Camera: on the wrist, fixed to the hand. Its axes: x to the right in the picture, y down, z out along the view.
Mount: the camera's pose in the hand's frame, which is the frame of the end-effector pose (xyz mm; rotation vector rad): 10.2 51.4 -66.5 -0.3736 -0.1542 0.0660
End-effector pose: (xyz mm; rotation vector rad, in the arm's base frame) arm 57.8 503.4 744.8 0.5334 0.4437 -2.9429
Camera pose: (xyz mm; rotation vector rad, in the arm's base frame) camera 78.5 474.2 668.0 0.2665 0.9087 -2.7134
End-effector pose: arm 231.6 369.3 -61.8 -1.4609 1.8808 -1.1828
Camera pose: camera 148.8 385.2 -70.0 -1.6121 2.0996 -0.6893
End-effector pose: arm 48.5 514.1 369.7 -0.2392 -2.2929 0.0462
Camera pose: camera 99.2 563.5 416.1 -0.5191 -2.4337 -0.3437
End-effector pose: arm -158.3 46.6 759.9 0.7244 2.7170 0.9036
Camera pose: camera -168.4 53.4 843.7 0.7698 2.3095 1.2667
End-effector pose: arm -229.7 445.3 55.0 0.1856 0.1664 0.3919
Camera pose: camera -252.1 505.7 0.1 -0.1473 -0.0663 0.4652
